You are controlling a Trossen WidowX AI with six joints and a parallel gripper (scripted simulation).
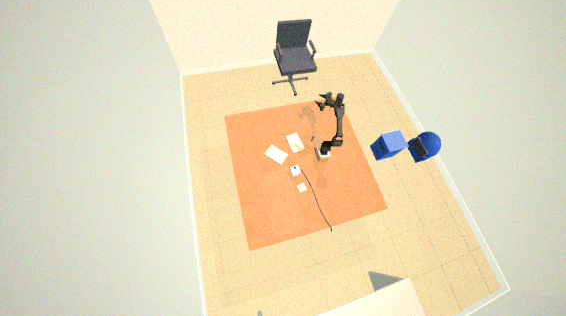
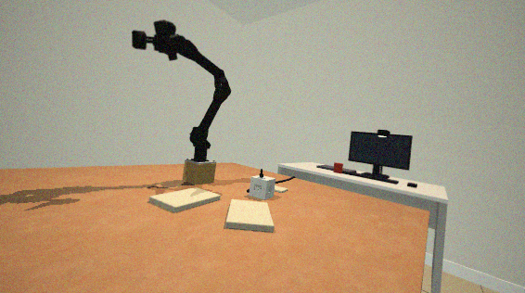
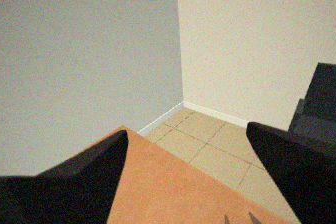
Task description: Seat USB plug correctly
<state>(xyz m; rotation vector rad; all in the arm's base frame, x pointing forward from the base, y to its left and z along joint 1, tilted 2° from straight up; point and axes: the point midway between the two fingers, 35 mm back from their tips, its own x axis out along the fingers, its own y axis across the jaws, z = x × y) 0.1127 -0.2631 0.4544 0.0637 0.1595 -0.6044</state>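
Now: the USB plug 440 mm to the left of my gripper tip, 440 mm below it and 150 mm ahead of it.
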